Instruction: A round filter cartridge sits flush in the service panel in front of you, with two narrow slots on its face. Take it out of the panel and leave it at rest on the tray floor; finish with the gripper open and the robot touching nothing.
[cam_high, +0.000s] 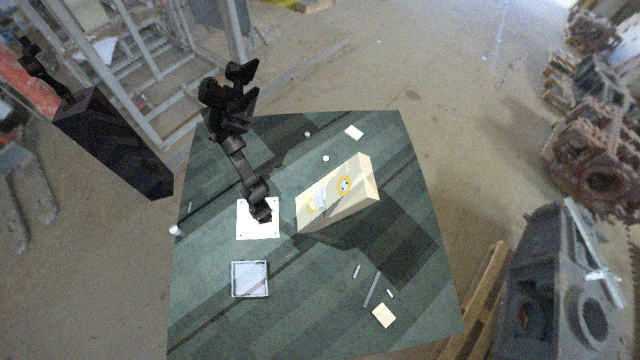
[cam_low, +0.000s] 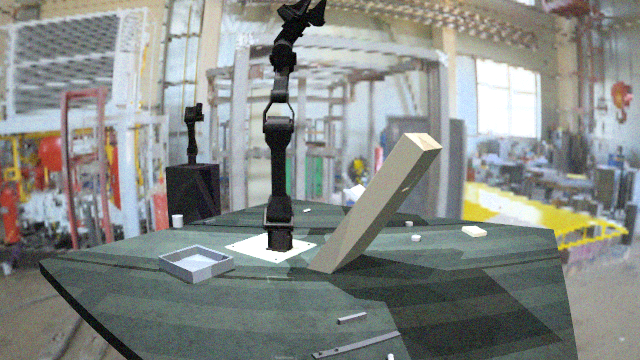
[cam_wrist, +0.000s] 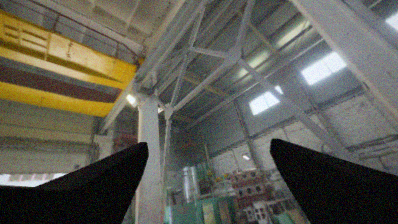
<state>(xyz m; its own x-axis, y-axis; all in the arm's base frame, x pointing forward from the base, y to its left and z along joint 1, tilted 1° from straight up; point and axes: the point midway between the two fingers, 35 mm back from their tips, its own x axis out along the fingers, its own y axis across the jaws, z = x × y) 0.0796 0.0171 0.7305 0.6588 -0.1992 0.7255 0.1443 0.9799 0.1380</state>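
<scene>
My gripper tip is 500 mm above the filter cartridge, 240 mm short of it and 70 mm to the left of it. Round my gripper tip: tan service panel (570 mm below, 190 mm ahead, 70 mm to the right); grey tray (750 mm below, 270 mm to the right, 230 mm behind).
</scene>
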